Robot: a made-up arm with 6 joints.
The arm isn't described. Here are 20 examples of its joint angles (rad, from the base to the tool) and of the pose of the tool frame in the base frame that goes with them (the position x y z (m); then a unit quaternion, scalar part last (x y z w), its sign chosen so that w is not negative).
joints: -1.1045 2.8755 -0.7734 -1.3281 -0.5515 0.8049
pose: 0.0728 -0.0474 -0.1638 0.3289 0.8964 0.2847 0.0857
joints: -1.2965 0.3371 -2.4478 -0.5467 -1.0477 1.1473
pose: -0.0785 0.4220 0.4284 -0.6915 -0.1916 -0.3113 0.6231
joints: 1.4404 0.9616 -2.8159 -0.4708 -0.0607 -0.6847
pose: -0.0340 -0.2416 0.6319 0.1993 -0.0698 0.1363 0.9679
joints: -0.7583 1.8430 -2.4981 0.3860 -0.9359 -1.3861
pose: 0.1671 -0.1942 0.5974 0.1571 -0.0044 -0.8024 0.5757
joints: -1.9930 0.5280 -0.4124 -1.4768 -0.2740 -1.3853
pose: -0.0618 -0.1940 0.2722 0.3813 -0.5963 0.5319 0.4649
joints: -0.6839 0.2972 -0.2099 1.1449 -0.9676 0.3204
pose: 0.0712 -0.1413 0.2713 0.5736 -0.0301 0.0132 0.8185
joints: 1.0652 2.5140 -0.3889 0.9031 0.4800 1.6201
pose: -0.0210 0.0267 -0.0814 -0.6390 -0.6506 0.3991 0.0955
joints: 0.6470 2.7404 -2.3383 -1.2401 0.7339 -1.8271
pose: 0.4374 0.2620 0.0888 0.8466 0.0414 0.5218 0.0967
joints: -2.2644 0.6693 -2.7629 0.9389 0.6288 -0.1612
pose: 0.2388 0.2231 0.5595 -0.1230 0.2322 -0.7062 0.6575
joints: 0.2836 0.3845 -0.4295 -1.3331 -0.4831 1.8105
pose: 0.1545 0.0854 0.3120 -0.1163 0.6115 0.4273 0.6558
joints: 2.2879 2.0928 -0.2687 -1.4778 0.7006 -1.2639
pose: -0.0115 0.0974 -0.0452 0.5245 0.7726 0.3071 0.1835
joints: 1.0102 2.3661 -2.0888 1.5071 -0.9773 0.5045
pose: 0.3125 0.3638 0.2200 0.5794 0.4373 0.5626 0.3956
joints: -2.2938 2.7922 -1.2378 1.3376 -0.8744 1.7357
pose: -0.2213 -0.1537 -0.1426 0.3787 -0.8164 -0.3256 0.2901
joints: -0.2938 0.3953 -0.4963 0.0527 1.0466 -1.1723
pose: 0.1460 -0.0401 0.2441 -0.3944 0.8498 -0.2140 0.2764
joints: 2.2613 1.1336 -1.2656 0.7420 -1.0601 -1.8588
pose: -0.1082 0.2106 0.4672 -0.2786 0.2353 0.3111 0.8776
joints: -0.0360 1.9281 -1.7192 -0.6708 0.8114 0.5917
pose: 0.4148 -0.0538 0.2424 0.1433 0.8962 -0.2051 0.3663
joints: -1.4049 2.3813 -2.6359 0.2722 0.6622 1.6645
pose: 0.0942 -0.4765 0.3381 0.8042 -0.0089 0.2042 0.5581
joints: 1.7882 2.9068 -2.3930 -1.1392 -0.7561 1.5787
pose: -0.1638 0.4929 0.0622 -0.5775 0.4317 0.6924 0.0263
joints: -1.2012 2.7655 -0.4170 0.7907 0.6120 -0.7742
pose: 0.0190 0.0484 -0.0732 -0.5316 -0.6358 -0.4587 0.3206
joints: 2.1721 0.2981 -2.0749 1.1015 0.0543 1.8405
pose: 0.1659 -0.2494 0.5541 0.0725 0.1151 -0.5496 0.8243
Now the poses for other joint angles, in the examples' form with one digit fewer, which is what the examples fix.
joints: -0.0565 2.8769 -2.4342 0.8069 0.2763 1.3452
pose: 0.526 -0.013 0.046 0.749 0.441 0.463 0.173
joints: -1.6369 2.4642 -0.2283 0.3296 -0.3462 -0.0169
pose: -0.010 -0.016 -0.086 -0.811 -0.569 -0.034 0.131
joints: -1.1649 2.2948 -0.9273 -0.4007 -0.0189 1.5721
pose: 0.108 -0.251 -0.072 0.909 0.388 0.004 0.153
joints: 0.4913 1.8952 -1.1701 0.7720 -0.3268 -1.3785
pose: 0.358 0.170 0.135 -0.389 0.734 -0.133 0.541
